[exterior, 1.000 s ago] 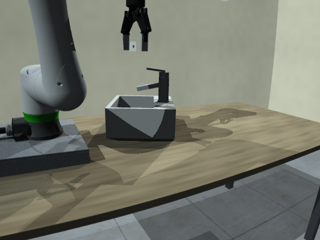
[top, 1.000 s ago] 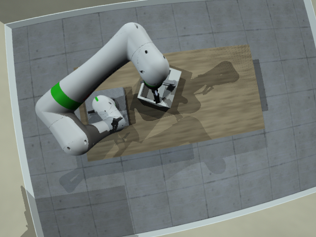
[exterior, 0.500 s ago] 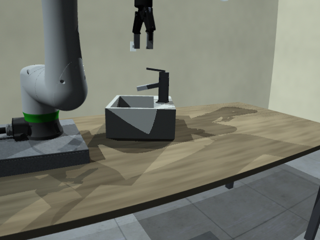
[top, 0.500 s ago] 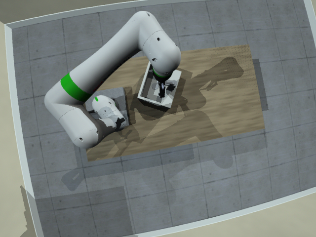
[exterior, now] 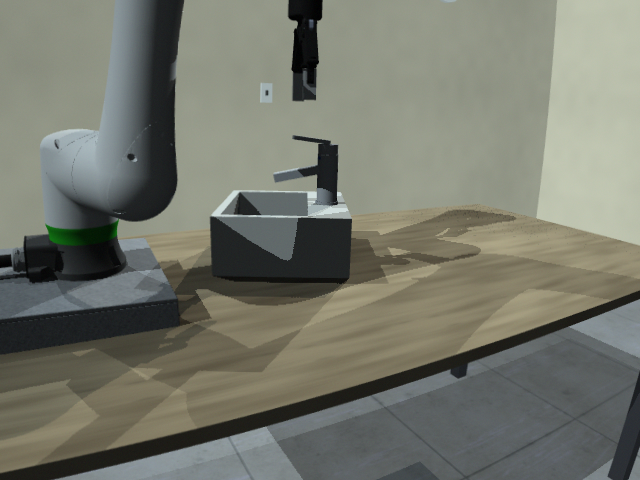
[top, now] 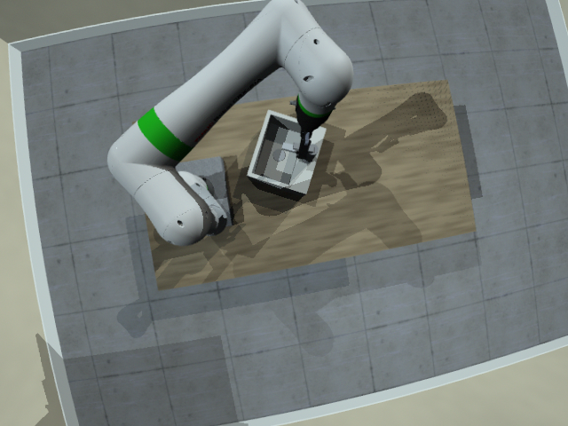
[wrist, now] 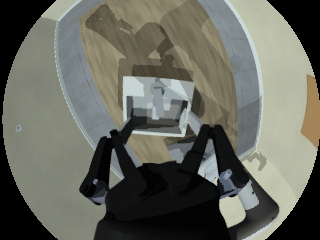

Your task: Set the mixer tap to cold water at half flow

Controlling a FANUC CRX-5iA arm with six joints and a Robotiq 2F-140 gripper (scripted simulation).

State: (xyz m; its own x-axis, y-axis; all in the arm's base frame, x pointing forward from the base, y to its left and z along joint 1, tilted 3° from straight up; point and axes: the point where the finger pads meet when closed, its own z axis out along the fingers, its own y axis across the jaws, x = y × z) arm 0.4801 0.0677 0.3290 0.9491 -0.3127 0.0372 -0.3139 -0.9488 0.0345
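The lever lies 10 cm below my hand, 2 cm ahead of it and 1 cm to the right of it. Round my hand: basin (34 cm below, 4 cm to the left, 4 cm behind).
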